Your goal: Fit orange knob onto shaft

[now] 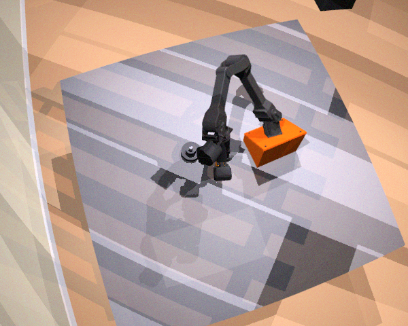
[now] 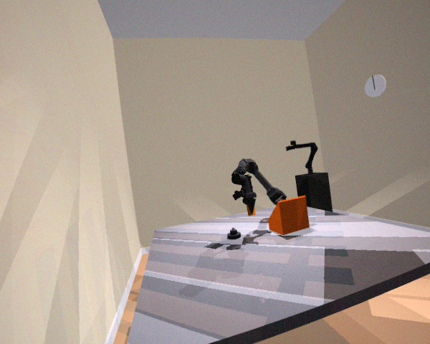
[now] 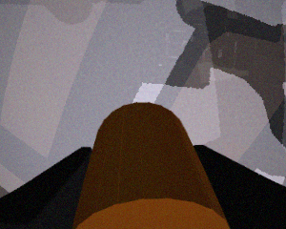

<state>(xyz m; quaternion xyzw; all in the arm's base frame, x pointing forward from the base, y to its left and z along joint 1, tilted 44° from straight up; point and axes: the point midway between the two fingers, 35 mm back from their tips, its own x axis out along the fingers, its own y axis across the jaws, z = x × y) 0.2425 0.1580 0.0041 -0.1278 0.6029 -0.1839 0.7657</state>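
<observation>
Now: the dark round pedestal 160 mm to the right of my gripper tip, 130 mm below it and 80 mm ahead of it. From my gripper tip the other things lie so: orange knob 30 mm above, 10 mm to the right.
</observation>
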